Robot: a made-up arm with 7 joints.
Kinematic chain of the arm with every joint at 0, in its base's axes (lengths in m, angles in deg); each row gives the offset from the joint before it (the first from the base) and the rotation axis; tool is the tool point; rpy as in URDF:
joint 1: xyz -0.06 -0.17 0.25 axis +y
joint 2: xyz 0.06 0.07 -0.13 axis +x
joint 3: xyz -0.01 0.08 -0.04 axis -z
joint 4: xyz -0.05 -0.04 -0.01 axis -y
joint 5: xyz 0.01 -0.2 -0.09 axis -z
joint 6: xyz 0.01 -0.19 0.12 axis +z
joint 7: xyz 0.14 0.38 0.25 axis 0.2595 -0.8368 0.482
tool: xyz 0.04 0.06 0 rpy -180 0 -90
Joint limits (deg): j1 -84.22..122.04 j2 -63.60..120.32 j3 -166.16..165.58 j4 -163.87..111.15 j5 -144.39..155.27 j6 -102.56..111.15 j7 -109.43..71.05
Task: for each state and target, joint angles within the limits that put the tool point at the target. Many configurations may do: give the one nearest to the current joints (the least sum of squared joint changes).
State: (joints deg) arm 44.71 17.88 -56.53 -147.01 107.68 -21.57 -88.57
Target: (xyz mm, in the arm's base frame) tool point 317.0 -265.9 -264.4
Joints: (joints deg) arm 26.85 7.74 -46.70 -134.64 123.83 -25.75 -93.39
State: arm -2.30 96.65 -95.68 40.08 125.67 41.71 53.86
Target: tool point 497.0 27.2 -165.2
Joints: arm -6.06 120.32 -78.58 67.24 151.36 -1.01 49.10
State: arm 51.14 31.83 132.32 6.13 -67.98 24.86 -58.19
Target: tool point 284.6 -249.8 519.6
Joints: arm 51.87 84.01 138.62 -5.22 -76.31 51.45 -48.46
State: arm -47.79 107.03 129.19 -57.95 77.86 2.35 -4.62
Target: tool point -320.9 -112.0 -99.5
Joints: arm -48.78 111.55 138.67 -39.16 79.29 6.39 -4.71
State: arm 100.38 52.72 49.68 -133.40 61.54 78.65 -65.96
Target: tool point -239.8 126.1 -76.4
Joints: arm 85.51 49.37 32.59 -163.87 73.12 101.80 -48.13
